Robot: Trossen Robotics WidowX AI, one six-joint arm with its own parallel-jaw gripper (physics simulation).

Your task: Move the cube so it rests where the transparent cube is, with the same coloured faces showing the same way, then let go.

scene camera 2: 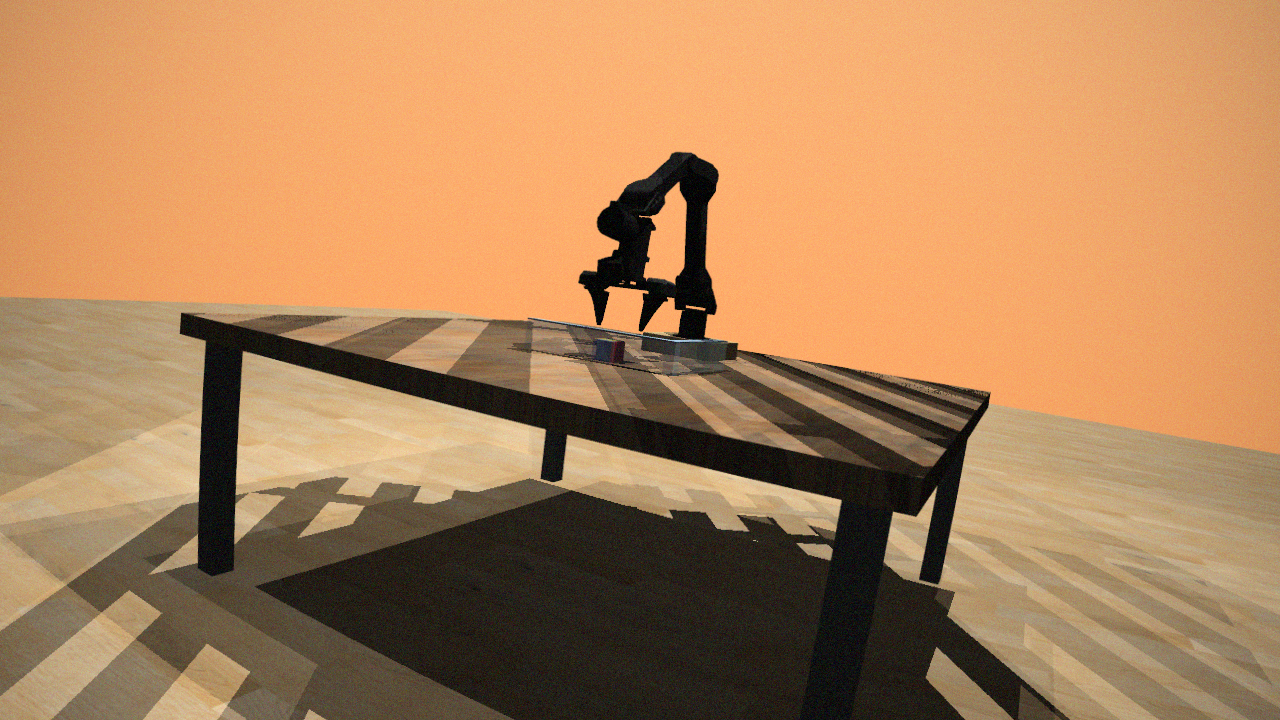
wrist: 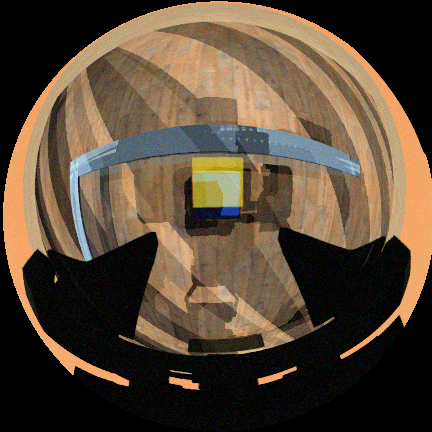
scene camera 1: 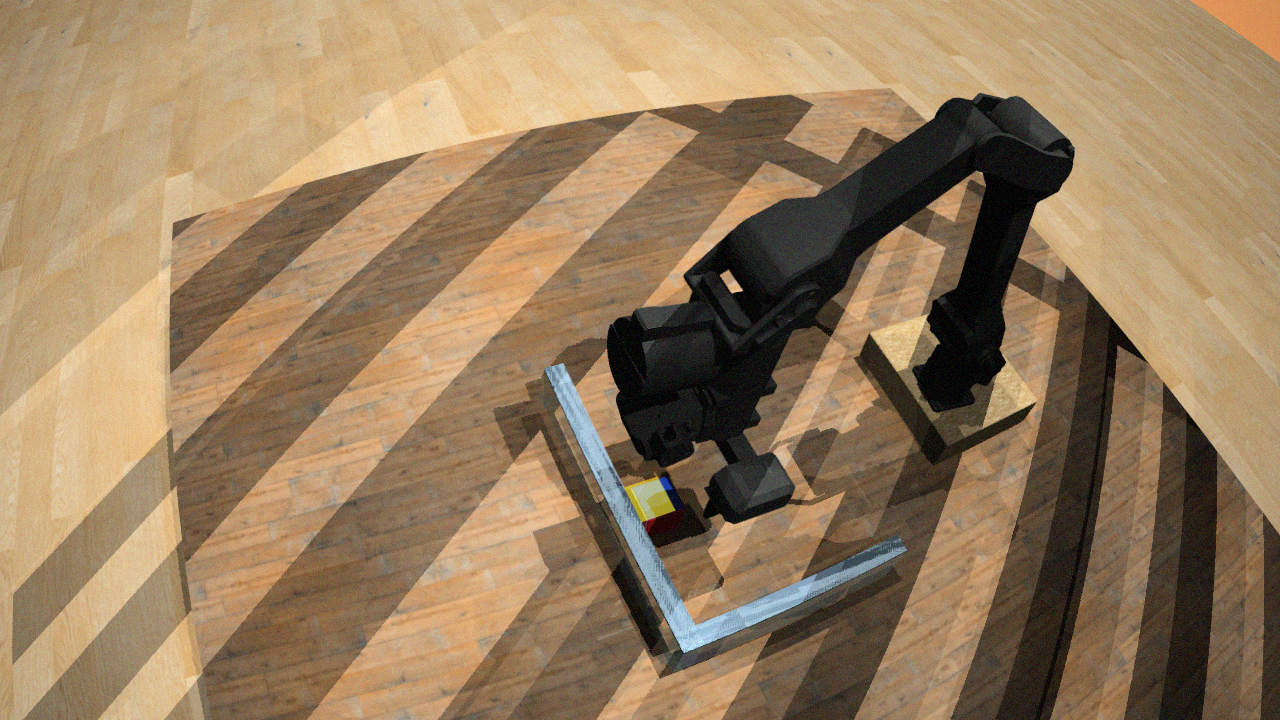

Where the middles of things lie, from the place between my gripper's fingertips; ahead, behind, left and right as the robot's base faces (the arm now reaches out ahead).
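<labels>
Transparent cube [scene camera 1: 649, 498]: my hand is 40 mm above it, 40 mm short of it and 10 mm to the right of it. Grey L-shaped rail [scene camera 2: 668, 357], measured from my hand: 10 mm to the right, 40 mm behind, 30 mm below.
</labels>
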